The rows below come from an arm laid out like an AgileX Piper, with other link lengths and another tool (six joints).
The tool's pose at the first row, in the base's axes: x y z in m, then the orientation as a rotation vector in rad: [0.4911, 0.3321, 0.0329, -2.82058, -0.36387, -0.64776]
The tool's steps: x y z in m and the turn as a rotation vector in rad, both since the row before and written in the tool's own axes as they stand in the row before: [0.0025, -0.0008, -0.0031, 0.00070, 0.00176, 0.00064]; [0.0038, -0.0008, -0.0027, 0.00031, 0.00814, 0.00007]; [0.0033, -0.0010, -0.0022, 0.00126, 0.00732, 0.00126]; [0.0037, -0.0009, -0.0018, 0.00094, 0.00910, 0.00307]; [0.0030, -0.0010, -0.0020, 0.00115, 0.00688, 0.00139]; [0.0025, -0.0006, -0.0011, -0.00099, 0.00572, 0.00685]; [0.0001, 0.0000, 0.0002, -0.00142, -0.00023, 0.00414]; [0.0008, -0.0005, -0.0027, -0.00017, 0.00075, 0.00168]
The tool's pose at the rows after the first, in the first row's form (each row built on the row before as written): [0.4918, 0.3325, 0.0369, -2.81917, -0.36280, -0.64982]; [0.4938, 0.3332, 0.0411, -2.81539, -0.36132, -0.66097]; [0.4955, 0.3342, 0.0447, -2.81103, -0.35850, -0.67037]; [0.4977, 0.3352, 0.0481, -2.80615, -0.35269, -0.68194]; [0.4992, 0.3361, 0.0514, -2.80202, -0.34974, -0.69070]; [0.5007, 0.3368, 0.0536, -2.80030, -0.33869, -0.69744]; [0.5009, 0.3369, 0.0535, -2.80164, -0.33248, -0.69672]; [0.5003, 0.3367, 0.0563, -2.80143, -0.32991, -0.69745]
